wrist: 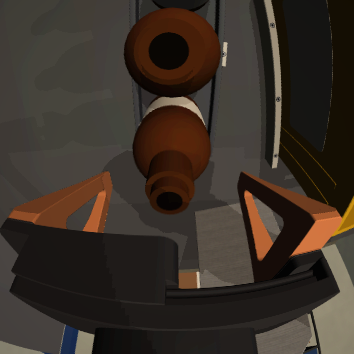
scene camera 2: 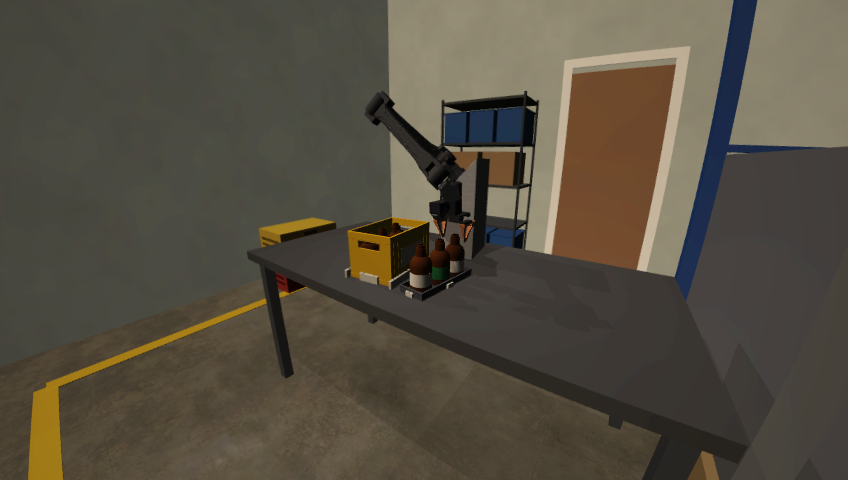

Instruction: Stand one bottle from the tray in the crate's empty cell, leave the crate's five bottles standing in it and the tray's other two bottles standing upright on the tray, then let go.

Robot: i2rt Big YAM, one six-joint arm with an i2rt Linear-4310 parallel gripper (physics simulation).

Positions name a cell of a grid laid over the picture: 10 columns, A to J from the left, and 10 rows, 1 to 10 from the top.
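I can see a green-labelled bottle in the wrist view (E2), and scene camera 2 (F6) shows me the green-labelled bottle too.
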